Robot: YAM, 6 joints.
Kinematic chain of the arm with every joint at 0, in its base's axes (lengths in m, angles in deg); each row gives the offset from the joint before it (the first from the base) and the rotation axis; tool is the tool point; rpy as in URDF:
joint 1: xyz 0 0 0.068 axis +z
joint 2: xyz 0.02 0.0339 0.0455 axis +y
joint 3: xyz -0.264 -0.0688 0 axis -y
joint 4: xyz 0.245 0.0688 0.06 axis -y
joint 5: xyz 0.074 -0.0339 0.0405 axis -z
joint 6: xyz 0.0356 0 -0.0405 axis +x
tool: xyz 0 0 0 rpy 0 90 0
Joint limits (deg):
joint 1: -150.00..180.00
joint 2: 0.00..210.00
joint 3: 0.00..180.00
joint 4: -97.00..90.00
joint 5: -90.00..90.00
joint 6: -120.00..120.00
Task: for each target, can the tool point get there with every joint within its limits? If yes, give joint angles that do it. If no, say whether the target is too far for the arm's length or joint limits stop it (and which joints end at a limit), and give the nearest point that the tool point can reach.
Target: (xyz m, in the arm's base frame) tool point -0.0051 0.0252 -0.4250
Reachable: no: joint limits stop it (at a limit: joint 2) | nearest point -0.0148 0.0732 -0.3358 | short by 0.102 m
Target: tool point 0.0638 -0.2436 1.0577
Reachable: no: too far | nearest point 0.0429 -0.1637 0.7213 | short by 0.346 m
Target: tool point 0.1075 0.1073 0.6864
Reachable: yes | joints 49.06 90.55 130.38 61.27 17.89 -72.84
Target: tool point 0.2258 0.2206 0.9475
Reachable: no: too far | nearest point 0.1639 0.1601 0.7034 | short by 0.259 m
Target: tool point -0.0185 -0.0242 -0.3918
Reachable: no: joint limits stop it (at a limit: joint 2) | nearest point -0.0401 -0.0525 -0.3309 | short by 0.071 m
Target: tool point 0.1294 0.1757 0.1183
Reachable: yes | joints 61.03 91.76 37.64 -38.20 52.13 9.72
